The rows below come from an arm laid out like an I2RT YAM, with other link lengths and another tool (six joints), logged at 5 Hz.
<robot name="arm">
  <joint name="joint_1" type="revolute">
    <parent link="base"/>
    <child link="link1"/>
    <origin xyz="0 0 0.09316" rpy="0 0 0"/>
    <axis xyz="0 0 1"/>
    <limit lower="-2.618" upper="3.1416"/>
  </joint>
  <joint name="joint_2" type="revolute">
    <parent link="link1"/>
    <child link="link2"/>
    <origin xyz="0.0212 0.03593 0.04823" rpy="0 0 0"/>
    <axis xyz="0 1 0"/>
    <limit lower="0" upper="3.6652"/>
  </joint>
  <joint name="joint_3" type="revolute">
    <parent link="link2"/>
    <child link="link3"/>
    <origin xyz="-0.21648 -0.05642 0" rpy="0 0 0"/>
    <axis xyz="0 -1 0"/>
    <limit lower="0" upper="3.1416"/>
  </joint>
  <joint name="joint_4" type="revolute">
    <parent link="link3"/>
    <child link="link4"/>
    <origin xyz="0.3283 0.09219 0.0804" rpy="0 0 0"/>
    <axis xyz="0 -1 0"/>
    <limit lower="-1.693" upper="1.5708"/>
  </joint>
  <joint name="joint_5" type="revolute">
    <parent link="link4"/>
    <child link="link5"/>
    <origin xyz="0.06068 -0.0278 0.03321" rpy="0 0 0"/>
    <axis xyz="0 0 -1"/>
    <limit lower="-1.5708" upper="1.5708"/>
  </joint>
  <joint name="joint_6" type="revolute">
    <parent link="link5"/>
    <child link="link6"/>
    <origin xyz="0.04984 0 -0.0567" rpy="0 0 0"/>
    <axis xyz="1 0 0"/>
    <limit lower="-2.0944" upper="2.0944"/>
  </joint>
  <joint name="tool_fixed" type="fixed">
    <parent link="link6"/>
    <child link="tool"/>
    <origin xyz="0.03 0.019 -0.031" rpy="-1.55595 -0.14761 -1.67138"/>
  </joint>
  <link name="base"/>
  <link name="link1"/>
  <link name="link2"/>
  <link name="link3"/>
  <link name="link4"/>
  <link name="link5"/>
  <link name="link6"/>
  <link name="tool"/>
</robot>
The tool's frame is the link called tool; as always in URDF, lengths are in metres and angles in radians.
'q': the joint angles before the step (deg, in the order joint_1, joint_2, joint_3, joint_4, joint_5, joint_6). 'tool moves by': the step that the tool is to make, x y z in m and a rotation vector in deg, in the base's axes. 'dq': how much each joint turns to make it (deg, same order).
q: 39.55, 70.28, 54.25, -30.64, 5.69, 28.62
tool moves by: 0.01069, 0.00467, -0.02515, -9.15, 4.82, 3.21
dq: 0.01, 10.07, 5.98, -4.91, 1.10, -5.01
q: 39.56, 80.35, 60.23, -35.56, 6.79, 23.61
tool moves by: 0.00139, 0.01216, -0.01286, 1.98, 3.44, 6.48
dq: 0.04, 4.53, 1.85, 1.49, -6.67, -3.30
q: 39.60, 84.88, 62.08, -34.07, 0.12, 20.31
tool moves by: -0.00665, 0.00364, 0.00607, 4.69, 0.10, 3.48
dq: 0.08, -2.23, -1.74, 2.39, -4.95, -0.71
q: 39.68, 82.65, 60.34, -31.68, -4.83, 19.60
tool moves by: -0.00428, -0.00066, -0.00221, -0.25, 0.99, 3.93
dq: -0.01, 0.44, 0.10, -0.91, -2.64, -2.98
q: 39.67, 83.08, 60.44, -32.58, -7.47, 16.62
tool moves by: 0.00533, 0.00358, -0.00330, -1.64, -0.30, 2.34
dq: 0.07, 2.86, 2.39, -0.69, -0.08, -2.72
